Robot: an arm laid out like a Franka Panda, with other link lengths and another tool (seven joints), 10 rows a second.
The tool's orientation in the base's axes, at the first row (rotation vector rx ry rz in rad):
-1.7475 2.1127 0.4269
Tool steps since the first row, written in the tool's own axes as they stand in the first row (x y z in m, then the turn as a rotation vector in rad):
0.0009 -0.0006 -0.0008 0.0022 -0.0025 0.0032
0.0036 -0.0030 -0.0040 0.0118 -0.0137 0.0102
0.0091 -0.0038 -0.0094 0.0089 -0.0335 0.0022
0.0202 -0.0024 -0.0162 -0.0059 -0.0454 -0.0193
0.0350 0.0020 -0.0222 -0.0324 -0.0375 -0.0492
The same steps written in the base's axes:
0.0004 -0.0013 0.0003 0.0024 -0.0009 -0.0039
0.0020 -0.0055 0.0019 0.0124 -0.0082 -0.0145
0.0014 -0.0129 0.0042 0.0316 -0.0130 -0.0061
-0.0024 -0.0254 0.0051 0.0439 -0.0121 0.0198
-0.0097 -0.0402 0.0036 0.0380 -0.0010 0.0586

